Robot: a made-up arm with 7 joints.
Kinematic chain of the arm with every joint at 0, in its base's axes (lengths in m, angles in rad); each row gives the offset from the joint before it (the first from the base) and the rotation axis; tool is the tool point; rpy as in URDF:
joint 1: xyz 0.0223 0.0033 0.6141 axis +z
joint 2: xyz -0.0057 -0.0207 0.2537 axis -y
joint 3: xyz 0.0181 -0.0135 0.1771 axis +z
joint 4: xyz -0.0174 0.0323 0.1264 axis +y
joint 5: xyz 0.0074 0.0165 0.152 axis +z
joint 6: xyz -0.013 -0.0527 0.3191 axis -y
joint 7: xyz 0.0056 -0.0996 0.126 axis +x
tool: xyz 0.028 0.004 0.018 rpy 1.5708 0 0
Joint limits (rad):
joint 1: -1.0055..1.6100
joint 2: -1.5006..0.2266
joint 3: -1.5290..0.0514
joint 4: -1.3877..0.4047
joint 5: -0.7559..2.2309
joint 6: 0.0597..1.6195
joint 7: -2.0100..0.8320
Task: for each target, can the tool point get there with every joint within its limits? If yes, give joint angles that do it. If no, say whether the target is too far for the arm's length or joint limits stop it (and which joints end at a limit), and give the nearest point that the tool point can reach.
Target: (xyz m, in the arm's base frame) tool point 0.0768 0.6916 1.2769
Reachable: yes | joints 1.2540 -1.2967 -1.1506 -0.6188 1.0218 1.4212 -1.7834
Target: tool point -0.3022 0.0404 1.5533
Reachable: yes | joints 1.2304 -0.4969 -0.9541 -1.0045 0.4097 1.0592 -0.5579
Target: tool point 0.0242 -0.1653 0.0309
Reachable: no: joint limits stop it (at a limit: joint 1, joint 2, joint 4, joint 5, joint 6, joint 7) | nearest point 0.3420 -0.6126 0.5063 | short by 0.726 m
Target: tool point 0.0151 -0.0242 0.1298
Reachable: no: joint limits stop it (at a limit: joint 1, joint 2, joint 4, joint 5, joint 6, joint 7) | nearest point 0.3699 -0.5949 0.5055 | short by 0.770 m
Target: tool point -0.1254 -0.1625 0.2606
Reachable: no: joint limits stop it (at a limit: joint 1, joint 2, joint 4, joint 5, joint 6, joint 7) | nearest point 0.2671 -0.6587 0.5223 | short by 0.685 m
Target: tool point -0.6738 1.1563 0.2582
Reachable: no: too far | nearest point -0.3792 0.7937 0.7648 | short by 0.689 m
